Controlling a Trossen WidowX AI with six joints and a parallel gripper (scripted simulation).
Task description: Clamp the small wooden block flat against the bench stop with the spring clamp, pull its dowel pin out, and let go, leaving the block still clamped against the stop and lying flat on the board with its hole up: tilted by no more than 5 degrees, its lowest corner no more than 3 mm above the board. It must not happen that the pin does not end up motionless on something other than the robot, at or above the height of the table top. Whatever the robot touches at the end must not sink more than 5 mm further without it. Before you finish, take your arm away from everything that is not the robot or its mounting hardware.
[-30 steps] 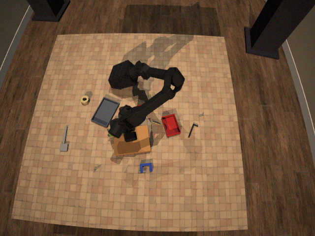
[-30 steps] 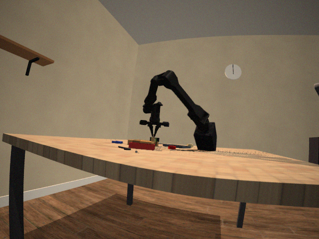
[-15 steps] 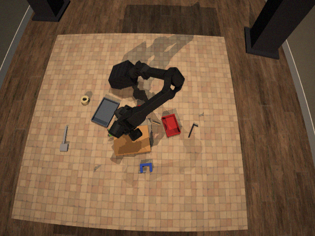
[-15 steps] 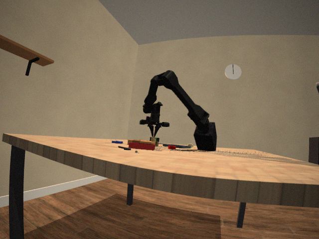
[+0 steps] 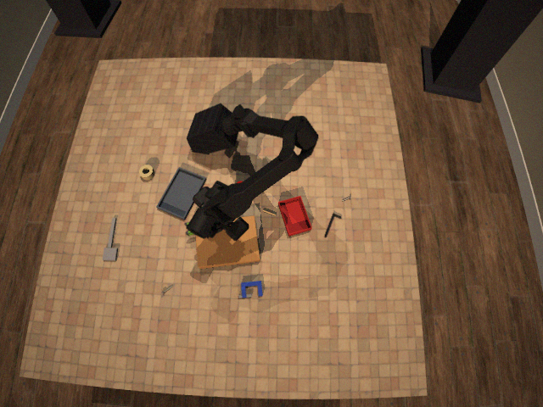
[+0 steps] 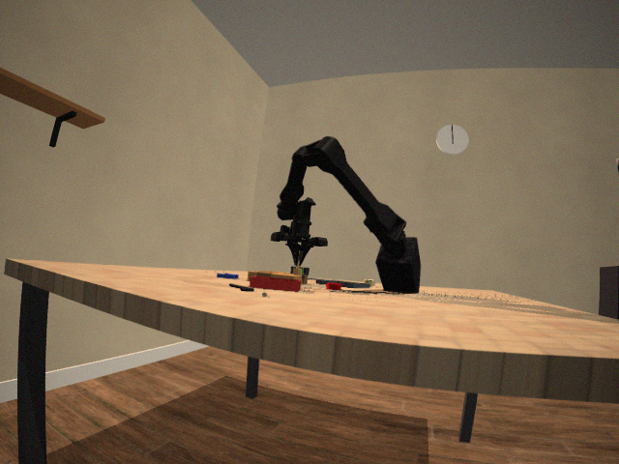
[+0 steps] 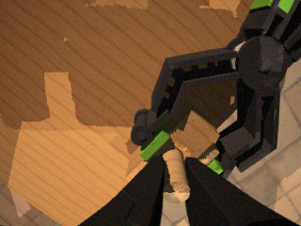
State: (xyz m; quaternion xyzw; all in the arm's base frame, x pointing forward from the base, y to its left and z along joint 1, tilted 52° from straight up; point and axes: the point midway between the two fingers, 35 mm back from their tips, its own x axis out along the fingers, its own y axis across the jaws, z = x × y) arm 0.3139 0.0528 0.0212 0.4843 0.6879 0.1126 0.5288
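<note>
The dowel pin is 40 mm below my hand. Round my hand: small wooden block 60 mm below; then wooden board 60 mm ahead, 20 mm to the left, 80 mm below; then red knob 150 mm behind, 20 mm to the left, 80 mm below.
</note>
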